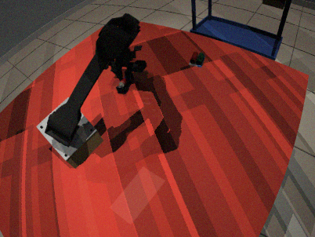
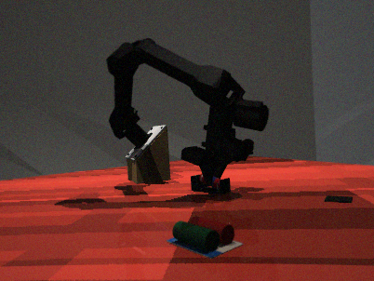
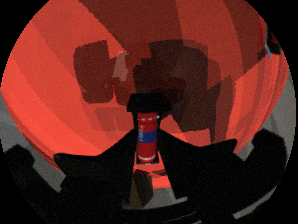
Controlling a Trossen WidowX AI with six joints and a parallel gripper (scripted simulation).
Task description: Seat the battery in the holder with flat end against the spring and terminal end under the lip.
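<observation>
My gripper tip is now 1 cm below the battery. From my gripper tip the other things lie so: battery door (25 cm ahead, 12 cm to the left, 1 cm below).
</observation>
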